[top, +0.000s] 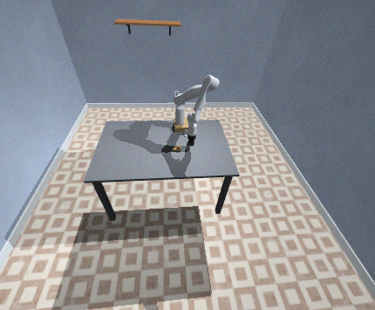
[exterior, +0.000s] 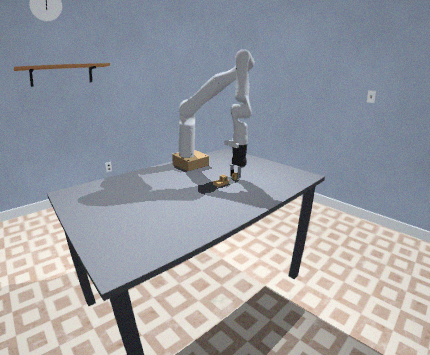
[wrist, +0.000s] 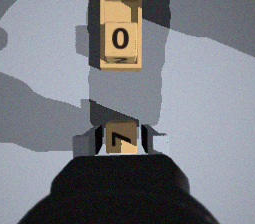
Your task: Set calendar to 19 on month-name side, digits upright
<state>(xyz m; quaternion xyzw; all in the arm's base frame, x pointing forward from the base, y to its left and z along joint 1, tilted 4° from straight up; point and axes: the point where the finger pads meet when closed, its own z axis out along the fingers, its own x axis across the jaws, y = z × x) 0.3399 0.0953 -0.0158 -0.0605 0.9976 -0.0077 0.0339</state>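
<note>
Now: hand 10 mm short of the wooden tray, 110 mm to the left of it and 20 mm above it.
</note>
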